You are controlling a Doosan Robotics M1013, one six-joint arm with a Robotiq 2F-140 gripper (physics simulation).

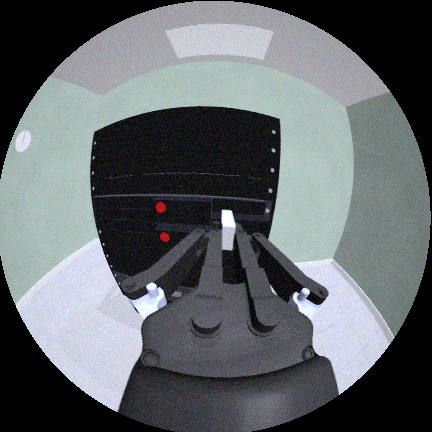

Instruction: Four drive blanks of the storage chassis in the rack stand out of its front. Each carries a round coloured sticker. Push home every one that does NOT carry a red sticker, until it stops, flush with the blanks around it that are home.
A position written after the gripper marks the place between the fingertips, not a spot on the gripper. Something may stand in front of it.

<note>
In view: the gripper (225,218) and a black rack (139,217).
</note>
